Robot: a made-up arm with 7 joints.
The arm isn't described. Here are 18 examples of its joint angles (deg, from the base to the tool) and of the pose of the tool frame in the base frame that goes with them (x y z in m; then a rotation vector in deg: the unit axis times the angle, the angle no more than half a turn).
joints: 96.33 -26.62 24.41 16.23 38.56 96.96 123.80
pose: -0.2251 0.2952 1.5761 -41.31 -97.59 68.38
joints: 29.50 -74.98 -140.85 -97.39 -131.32 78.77 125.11
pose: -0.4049 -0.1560 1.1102 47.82 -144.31 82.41
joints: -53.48 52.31 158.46 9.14 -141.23 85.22 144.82
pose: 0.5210 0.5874 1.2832 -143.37 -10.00 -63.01
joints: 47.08 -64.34 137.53 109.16 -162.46 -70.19 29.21
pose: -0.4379 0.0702 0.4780 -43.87 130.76 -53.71
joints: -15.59 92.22 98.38 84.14 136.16 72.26 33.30
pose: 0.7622 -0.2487 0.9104 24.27 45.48 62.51
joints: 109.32 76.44 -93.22 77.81 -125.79 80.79 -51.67
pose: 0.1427 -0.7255 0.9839 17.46 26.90 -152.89
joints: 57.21 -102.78 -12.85 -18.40 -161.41 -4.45 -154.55
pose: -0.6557 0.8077 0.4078 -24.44 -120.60 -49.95
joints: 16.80 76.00 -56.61 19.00 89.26 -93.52 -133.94
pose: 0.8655 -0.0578 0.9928 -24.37 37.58 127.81
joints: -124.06 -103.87 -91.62 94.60 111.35 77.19 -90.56
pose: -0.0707 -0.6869 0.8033 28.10 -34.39 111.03
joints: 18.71 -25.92 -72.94 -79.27 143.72 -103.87 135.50
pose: -0.5420 -0.1473 1.3014 -67.67 12.08 79.28
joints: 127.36 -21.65 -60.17 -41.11 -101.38 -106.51 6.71
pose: -0.1515 0.3931 1.5537 2.83 -79.27 67.38
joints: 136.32 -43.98 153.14 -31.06 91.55 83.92 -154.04
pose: 0.5316 0.2074 1.4593 116.29 9.19 80.65
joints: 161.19 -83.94 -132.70 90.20 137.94 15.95 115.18
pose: 0.6992 -0.2209 0.4457 81.91 87.76 -13.56
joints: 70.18 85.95 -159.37 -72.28 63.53 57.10 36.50
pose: 0.2124 -0.6536 0.3265 122.54 53.70 43.55
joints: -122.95 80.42 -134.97 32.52 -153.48 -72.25 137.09
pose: -0.7051 0.4703 1.0876 65.15 -35.19 -23.06
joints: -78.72 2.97 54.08 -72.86 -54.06 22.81 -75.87
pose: -0.4411 -0.1540 1.4295 -72.48 -26.54 126.99
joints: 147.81 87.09 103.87 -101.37 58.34 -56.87 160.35
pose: -0.0344 -0.4689 0.5488 97.26 116.83 32.54
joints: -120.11 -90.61 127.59 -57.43 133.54 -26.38 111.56
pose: 0.1603 -0.8661 1.0573 48.61 -30.44 77.95
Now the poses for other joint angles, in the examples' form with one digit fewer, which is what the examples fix.
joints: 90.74 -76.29 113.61 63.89 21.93 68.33 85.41
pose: -0.429 0.682 0.614 145.9 50.6 -56.7
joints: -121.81 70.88 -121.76 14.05 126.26 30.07 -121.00
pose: -0.638 0.800 1.063 16.8 -106.7 -86.5
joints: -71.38 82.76 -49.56 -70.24 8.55 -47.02 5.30
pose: 0.605 0.343 1.145 54.8 5.3 45.5
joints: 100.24 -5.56 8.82 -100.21 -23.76 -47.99 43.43
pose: 0.035 0.550 0.968 -94.8 -118.6 -27.8
